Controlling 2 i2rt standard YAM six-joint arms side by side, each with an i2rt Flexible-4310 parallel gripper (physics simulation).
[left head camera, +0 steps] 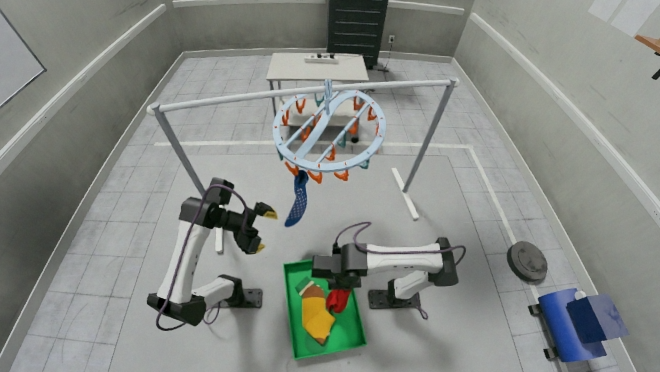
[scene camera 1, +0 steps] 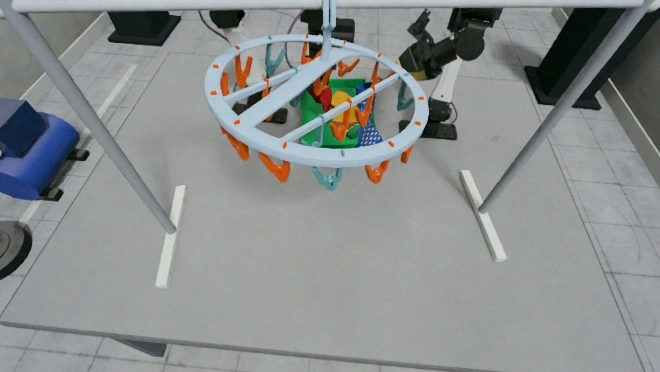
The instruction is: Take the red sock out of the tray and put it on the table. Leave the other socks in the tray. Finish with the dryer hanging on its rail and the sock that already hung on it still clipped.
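Note:
The red sock (left head camera: 338,301) (scene camera 1: 326,99) hangs bunched under my right gripper (left head camera: 344,288), over the green tray (left head camera: 351,331) (scene camera 1: 310,109). The right gripper looks shut on it, though its fingertips are hidden from above. A yellow sock with brown ends (left head camera: 315,316) (scene camera 1: 342,99) lies in the tray, with a green and white sock end (left head camera: 305,286) at its upper left in the head view. My left gripper (left head camera: 265,231) is open and empty, left of the blue sock. The round dryer (left head camera: 325,166) (scene camera 1: 330,158) hangs on its rail (left head camera: 225,98) (scene camera 1: 450,5). The blue dotted sock (left head camera: 299,200) (scene camera 1: 370,136) hangs clipped to it.
Rail posts (left head camera: 429,137) (scene camera 1: 562,105) stand at both sides on white feet (left head camera: 405,194) (scene camera 1: 482,216). Orange and teal clips hang around the dryer ring. The tray lies between the two arm bases (left head camera: 251,298) (left head camera: 380,299) on the grey table (left head camera: 200,345) (scene camera 1: 320,275).

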